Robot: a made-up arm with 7 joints. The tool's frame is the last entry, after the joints.
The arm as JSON. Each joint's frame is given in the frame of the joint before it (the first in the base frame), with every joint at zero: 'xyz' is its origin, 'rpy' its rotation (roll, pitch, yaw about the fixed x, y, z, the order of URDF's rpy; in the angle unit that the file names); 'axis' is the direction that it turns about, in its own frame. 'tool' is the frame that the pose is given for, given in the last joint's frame.
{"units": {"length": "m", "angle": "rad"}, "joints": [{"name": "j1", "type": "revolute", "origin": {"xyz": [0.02, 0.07, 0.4], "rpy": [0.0, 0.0, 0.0]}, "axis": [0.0, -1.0, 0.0]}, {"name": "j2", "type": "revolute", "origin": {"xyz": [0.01, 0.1, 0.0], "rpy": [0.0, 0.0, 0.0]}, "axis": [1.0, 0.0, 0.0]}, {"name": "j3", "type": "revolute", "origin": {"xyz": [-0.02, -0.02, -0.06], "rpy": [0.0, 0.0, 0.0]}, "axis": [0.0, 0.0, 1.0]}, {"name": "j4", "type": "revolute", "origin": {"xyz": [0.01, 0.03, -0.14], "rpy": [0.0, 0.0, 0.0]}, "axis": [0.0, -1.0, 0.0]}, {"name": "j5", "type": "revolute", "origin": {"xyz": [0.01, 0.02, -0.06], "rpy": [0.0, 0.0, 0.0]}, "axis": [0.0, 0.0, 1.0]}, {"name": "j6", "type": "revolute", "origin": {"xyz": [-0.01, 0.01, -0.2], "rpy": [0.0, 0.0, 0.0]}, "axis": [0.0, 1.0, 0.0]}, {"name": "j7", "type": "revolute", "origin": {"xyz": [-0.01, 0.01, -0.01], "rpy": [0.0, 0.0, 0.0]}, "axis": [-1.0, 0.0, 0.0]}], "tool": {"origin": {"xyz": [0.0, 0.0, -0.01], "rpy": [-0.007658, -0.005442, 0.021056]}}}
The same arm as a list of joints. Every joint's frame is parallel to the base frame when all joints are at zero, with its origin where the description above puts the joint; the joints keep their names.
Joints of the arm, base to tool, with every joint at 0 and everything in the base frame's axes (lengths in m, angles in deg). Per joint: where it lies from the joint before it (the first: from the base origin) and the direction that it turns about. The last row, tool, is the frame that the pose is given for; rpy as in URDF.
j1: axis -y xyz 0.02 0.07 0.4
j2: axis +x xyz 0.01 0.1 0
j3: axis +z xyz -0.02 -0.02 -0.06
j4: axis -y xyz 0.01 0.03 -0.14
j5: axis +z xyz 0.01 0.02 -0.06
j6: axis +y xyz -0.01 0.01 -0.2
j7: axis -x xyz -0.01 0.01 -0.01
tool: xyz 0 0 -0.01 rpy -0.44 -0.31 1.21

